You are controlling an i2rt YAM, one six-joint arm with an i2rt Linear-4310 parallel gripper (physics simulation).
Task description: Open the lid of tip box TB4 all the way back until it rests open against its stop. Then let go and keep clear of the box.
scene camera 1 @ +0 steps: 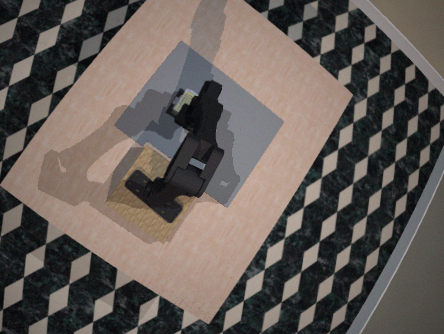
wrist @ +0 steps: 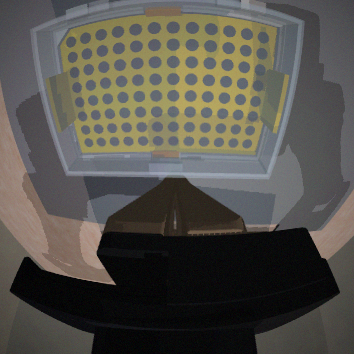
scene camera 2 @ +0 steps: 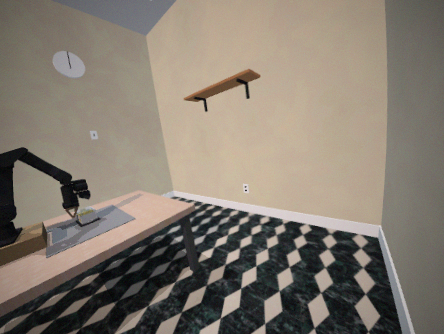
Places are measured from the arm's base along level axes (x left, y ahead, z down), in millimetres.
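Pixels of known places: gripper, fingertip midpoint: [scene camera 1: 186, 125] [wrist: 174, 177] [scene camera 2: 73, 217]; arm's base at its link origin: [scene camera 1: 153, 196] [scene camera 2: 8, 238].
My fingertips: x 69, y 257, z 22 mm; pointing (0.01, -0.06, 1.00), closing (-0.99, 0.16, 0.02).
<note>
Ahead of a thing's pixels: the offset from my fingertips to its top centre. "spot": to the spot under its first point. Level surfaces: height alone.
The tip box @[dx +16, dy +62, dz -25 mm] [scene camera 1: 184, 101] [scene camera 2: 87, 216] [wrist: 165, 87] stands on the grey mat, with a yellow rack full of dark round holes inside. Its clear lid @[spot: dx +35, dy +20, dz -25 mm] [wrist: 115, 169] lies over the rack and looks closed. A small clear tab shows at the middle of its near edge in the wrist view. No TB4 label can be read. My gripper [scene camera 2: 77, 214] [wrist: 174, 177] is shut with its fingertips together and nothing between them. The tips are at the near edge of the lid, just below the tab; whether they touch it cannot be told. In scene camera 1 the arm hides the fingers.
The grey mat @[dz +52 mm] [scene camera 1: 250, 130] [scene camera 2: 117, 217] lies on the pink wooden table @[dz +55 mm] [scene camera 1: 300, 90] [scene camera 2: 165, 206]. The arm's base stands on a wooden block [scene camera 1: 120, 197] [scene camera 2: 22, 246] beside the mat. A wall shelf [scene camera 2: 222, 86] hangs well away from the table.
</note>
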